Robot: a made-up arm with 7 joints. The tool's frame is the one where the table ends. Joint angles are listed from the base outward.
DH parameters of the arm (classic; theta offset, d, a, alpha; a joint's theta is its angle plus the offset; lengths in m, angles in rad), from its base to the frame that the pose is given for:
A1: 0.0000 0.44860 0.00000 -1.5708
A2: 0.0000 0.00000 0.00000 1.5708
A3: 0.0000 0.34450 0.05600 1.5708
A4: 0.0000 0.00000 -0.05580 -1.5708
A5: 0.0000 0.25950 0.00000 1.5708
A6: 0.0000 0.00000 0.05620 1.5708
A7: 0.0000 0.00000 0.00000 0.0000
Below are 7 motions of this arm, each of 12 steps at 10 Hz.
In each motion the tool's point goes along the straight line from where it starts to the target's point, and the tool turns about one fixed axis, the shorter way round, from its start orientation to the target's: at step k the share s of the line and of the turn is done. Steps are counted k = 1, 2, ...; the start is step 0. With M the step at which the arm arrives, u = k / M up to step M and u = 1 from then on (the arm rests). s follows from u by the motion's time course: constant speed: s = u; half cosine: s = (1 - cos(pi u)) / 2; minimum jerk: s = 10 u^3 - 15 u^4 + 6 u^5.
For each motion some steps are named. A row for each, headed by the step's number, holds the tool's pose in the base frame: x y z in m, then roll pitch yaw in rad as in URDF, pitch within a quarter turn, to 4 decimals.
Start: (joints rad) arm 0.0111 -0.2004 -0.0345 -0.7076 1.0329 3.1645 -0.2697
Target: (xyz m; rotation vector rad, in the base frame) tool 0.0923 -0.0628 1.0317 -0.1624 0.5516 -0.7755
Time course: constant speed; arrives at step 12
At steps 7, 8, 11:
7: 0.0691 -0.0589 1.0451 -0.5195 0.1133 -1.5005
8: 0.0738 -0.0596 1.0424 -0.5081 0.1812 -1.3833
11: 0.0877 -0.0620 1.0344 -0.4235 0.3699 -1.0124

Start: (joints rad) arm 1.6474 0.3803 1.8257 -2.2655 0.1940 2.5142 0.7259
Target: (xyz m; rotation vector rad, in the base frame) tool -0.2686 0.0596 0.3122 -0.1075 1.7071 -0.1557
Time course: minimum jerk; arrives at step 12
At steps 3, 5, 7, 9, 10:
3: -0.3292 -0.0043 0.6557 -2.6214 0.2643 2.6946
5: -0.3127 0.0131 0.5626 -2.7248 0.5601 2.8946
7: -0.2920 0.0349 0.4450 -2.7626 0.9504 -3.1083
9: -0.2756 0.0522 0.3519 -2.5782 1.2505 -2.7001
10: -0.2710 0.0571 0.3258 -2.4041 1.3228 -2.4656

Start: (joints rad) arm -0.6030 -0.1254 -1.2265 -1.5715 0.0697 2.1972 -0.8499
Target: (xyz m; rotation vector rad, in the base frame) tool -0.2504 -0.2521 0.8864 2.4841 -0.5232 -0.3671
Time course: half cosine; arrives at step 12
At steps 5, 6, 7, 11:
5: -0.1809 -0.2931 0.8906 2.6054 -0.3190 -0.7180
6: -0.1952 -0.2847 0.8898 2.5759 -0.2260 -0.6601
7: -0.2095 -0.2762 0.8889 2.5524 -0.1315 -0.6059
11: -0.2485 -0.2532 0.8865 2.5143 0.1313 -0.4685

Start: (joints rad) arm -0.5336 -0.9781 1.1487 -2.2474 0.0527 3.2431 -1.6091
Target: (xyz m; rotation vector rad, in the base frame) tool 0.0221 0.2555 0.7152 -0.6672 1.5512 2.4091
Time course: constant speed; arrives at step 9
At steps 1, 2, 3, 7, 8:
1: 0.0203 0.3216 0.7134 1.5759 0.7859 2.0811
2: 0.0205 0.3133 0.7136 1.5475 0.7302 2.2330
3: 0.0207 0.3051 0.7138 1.5098 0.6782 2.3800
7: 0.0216 0.2720 0.7147 1.2954 0.5255 2.9464
8: 0.0219 0.2638 0.7150 1.2314 0.5047 3.0863

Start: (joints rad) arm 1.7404 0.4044 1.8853 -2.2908 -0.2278 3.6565 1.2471
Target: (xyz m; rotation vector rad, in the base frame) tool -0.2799 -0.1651 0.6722 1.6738 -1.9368 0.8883
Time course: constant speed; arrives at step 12
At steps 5, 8, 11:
5: -0.2790 -0.0898 0.7099 -1.8199 -0.6702 2.8905
8: -0.2794 -0.1221 0.6937 -2.2248 -0.8596 -2.7650
11: -0.2798 -0.1543 0.6776 -2.7427 -0.8196 -2.0315

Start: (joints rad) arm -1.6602 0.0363 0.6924 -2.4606 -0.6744 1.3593 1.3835
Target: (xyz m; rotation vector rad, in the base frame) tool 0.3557 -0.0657 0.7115 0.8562 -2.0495 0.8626
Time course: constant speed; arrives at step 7
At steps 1, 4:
1: 0.1863 -0.2217 0.5900 2.0667 -0.3366 -1.8995
4: 0.2710 -0.1437 0.6508 2.6816 -0.7494 -2.0431

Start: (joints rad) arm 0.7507 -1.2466 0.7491 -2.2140 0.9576 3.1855 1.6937
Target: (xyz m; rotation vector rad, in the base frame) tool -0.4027 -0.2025 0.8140 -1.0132 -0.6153 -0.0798
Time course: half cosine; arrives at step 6
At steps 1, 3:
1: -0.2537 0.0053 0.7820 -1.1253 0.2350 -0.0486
3: -0.3229 -0.0911 0.7968 -1.0912 -0.1254 0.0883

